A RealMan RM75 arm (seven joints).
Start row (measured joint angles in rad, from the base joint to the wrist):
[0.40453 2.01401 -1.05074 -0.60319 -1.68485 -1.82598 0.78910]
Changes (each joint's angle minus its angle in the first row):
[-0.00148 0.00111 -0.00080 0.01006 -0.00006 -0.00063 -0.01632]
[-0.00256 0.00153 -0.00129 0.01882 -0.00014 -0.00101 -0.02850]
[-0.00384 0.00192 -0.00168 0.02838 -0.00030 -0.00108 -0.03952]
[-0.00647 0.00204 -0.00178 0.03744 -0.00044 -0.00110 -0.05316]
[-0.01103 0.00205 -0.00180 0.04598 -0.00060 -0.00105 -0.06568]
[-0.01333 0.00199 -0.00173 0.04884 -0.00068 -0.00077 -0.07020]
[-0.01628 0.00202 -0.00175 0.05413 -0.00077 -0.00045 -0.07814]
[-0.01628 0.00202 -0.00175 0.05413 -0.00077 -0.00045 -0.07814]
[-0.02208 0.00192 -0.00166 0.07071 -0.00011 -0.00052 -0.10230]
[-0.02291 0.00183 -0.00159 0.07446 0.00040 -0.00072 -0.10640]
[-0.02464 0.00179 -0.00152 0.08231 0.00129 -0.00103 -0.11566]
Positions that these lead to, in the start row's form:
[0.40305 2.01512 -1.05154 -0.59313 -1.68491 -1.82661 0.77278]
[0.40197 2.01554 -1.05203 -0.58437 -1.68499 -1.82699 0.76060]
[0.40069 2.01593 -1.05242 -0.57481 -1.68515 -1.82706 0.74958]
[0.39806 2.01605 -1.05252 -0.56575 -1.68529 -1.82708 0.73594]
[0.39350 2.01606 -1.05254 -0.55721 -1.68545 -1.82703 0.72342]
[0.39120 2.01600 -1.05247 -0.55435 -1.68553 -1.82675 0.71890]
[0.38825 2.01603 -1.05249 -0.54906 -1.68562 -1.82643 0.71096]
[0.38825 2.01603 -1.05249 -0.54906 -1.68562 -1.82643 0.71096]
[0.38245 2.01593 -1.05240 -0.53248 -1.68496 -1.82650 0.68680]
[0.38162 2.01584 -1.05233 -0.52873 -1.68445 -1.82670 0.68270]
[0.37989 2.01580 -1.05226 -0.52088 -1.68356 -1.82701 0.67344]

